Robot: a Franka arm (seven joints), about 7 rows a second.
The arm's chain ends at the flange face. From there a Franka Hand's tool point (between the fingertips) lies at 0.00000 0.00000 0.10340 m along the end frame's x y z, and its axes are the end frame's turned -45 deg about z.
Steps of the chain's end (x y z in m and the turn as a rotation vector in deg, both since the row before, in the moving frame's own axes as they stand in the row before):
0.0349, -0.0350, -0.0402, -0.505, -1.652, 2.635
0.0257, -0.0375, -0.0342, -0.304, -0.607, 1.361
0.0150, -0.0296, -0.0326, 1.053, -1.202, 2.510
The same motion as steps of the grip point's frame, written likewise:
0.0467, -0.0016, -0.0402, 0.811, -1.525, 2.635
0.0435, -0.0087, -0.0342, 0.214, -0.644, 1.361
0.0314, -0.0132, -0.0326, 1.595, -0.105, 2.510

